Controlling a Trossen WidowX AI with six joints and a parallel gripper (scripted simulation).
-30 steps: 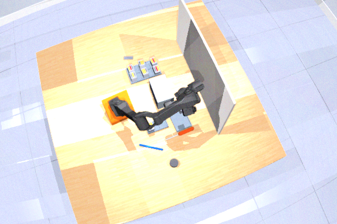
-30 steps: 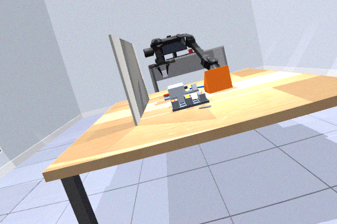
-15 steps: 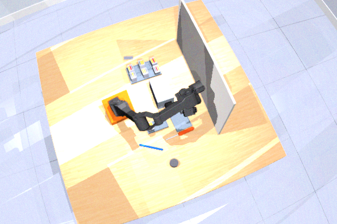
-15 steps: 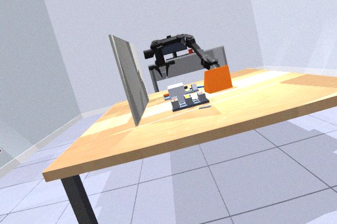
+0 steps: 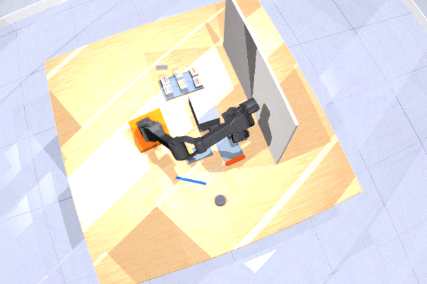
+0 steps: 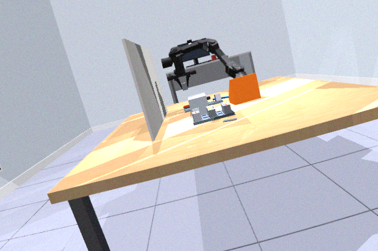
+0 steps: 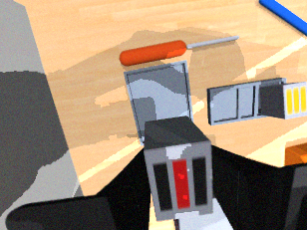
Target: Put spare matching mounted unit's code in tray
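Right now my gripper tip is 10 mm past the flat grey tray and 140 mm above it. The rest, counted from my gripper tip: tall grey panel 200 mm ahead, 160 mm to the left, 80 mm above; mounted unit 30 mm behind, 200 mm to the left, 90 mm below; blue pen 230 mm behind, 70 mm to the right, 140 mm below.
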